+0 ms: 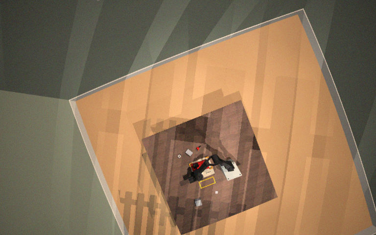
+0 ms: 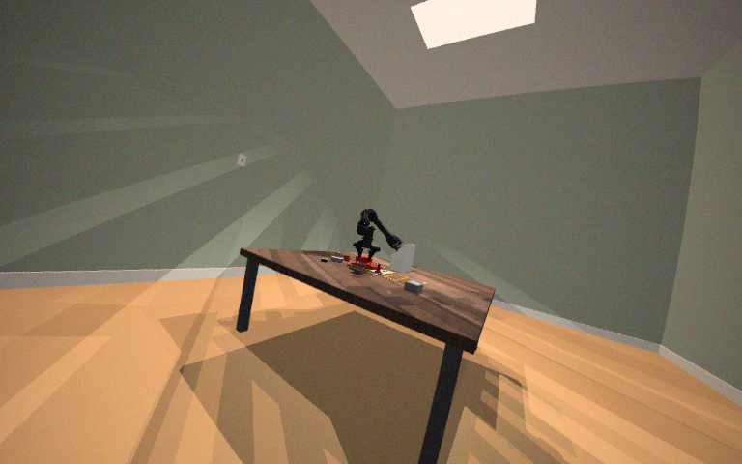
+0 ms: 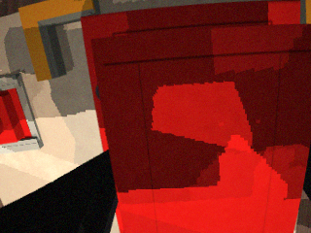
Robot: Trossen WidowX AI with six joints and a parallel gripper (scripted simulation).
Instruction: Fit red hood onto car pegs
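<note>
Right now my gripper tip is 40 mm past the jig, 40 mm above it and 20 mm to the right of it. Round my gripper tip: red hood (10 mm above).
</note>
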